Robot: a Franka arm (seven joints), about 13 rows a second.
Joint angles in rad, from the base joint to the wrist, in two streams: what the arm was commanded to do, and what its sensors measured. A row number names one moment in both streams.
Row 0, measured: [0.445, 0.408, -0.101, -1.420, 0.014, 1.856, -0.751]
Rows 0 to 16, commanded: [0.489, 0.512, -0.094, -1.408, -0.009, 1.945, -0.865]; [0.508, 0.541, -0.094, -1.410, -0.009, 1.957, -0.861]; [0.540, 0.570, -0.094, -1.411, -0.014, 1.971, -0.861]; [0.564, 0.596, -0.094, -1.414, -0.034, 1.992, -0.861]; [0.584, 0.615, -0.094, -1.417, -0.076, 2.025, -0.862]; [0.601, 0.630, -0.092, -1.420, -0.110, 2.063, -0.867]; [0.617, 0.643, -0.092, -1.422, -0.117, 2.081, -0.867]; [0.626, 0.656, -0.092, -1.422, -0.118, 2.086, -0.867]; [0.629, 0.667, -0.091, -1.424, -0.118, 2.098, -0.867]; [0.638, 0.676, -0.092, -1.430, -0.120, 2.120, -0.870]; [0.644, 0.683, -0.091, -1.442, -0.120, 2.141, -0.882]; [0.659, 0.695, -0.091, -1.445, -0.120, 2.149, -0.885]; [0.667, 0.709, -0.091, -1.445, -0.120, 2.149, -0.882]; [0.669, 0.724, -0.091, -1.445, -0.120, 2.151, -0.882]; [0.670, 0.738, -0.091, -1.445, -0.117, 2.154, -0.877]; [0.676, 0.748, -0.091, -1.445, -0.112, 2.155, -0.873]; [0.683, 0.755, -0.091, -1.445, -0.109, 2.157, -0.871]
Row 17, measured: [0.672, 0.729, -0.090, -1.446, -0.099, 2.131, -0.873]
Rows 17 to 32, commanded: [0.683, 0.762, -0.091, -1.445, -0.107, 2.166, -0.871]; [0.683, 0.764, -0.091, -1.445, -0.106, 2.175, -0.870]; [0.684, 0.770, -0.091, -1.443, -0.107, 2.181, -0.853]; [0.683, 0.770, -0.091, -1.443, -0.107, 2.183, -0.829]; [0.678, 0.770, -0.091, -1.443, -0.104, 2.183, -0.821]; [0.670, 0.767, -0.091, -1.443, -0.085, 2.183, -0.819]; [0.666, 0.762, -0.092, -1.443, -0.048, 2.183, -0.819]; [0.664, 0.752, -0.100, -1.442, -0.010, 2.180, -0.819]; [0.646, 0.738, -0.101, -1.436, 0.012, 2.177, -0.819]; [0.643, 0.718, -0.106, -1.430, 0.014, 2.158, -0.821]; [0.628, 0.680, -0.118, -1.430, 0.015, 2.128, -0.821]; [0.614, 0.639, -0.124, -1.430, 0.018, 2.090, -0.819]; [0.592, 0.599, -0.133, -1.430, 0.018, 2.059, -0.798]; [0.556, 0.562, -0.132, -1.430, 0.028, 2.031, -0.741]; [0.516, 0.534, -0.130, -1.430, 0.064, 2.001, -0.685]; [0.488, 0.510, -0.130, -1.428, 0.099, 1.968, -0.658]
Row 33, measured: [0.568, 0.600, -0.141, -1.407, 0.023, 2.048, -0.746]
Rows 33 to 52, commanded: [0.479, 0.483, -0.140, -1.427, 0.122, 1.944, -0.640]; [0.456, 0.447, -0.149, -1.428, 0.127, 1.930, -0.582]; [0.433, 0.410, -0.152, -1.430, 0.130, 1.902, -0.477]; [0.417, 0.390, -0.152, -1.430, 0.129, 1.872, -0.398]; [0.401, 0.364, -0.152, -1.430, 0.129, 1.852, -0.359]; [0.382, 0.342, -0.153, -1.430, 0.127, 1.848, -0.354]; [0.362, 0.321, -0.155, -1.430, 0.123, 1.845, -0.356]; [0.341, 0.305, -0.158, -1.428, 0.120, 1.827, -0.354]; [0.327, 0.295, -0.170, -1.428, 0.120, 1.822, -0.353]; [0.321, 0.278, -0.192, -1.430, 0.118, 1.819, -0.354]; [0.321, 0.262, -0.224, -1.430, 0.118, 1.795, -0.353]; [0.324, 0.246, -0.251, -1.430, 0.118, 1.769, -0.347]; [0.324, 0.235, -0.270, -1.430, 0.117, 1.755, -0.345]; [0.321, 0.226, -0.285, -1.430, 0.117, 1.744, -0.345]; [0.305, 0.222, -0.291, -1.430, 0.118, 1.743, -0.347]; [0.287, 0.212, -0.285, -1.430, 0.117, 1.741, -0.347]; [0.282, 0.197, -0.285, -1.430, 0.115, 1.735, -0.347]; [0.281, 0.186, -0.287, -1.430, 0.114, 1.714, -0.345]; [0.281, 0.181, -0.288, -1.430, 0.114, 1.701, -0.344]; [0.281, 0.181, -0.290, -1.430, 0.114, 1.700, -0.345]
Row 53, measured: [0.281, 0.216, -0.291, -1.409, 0.105, 1.729, -0.360]
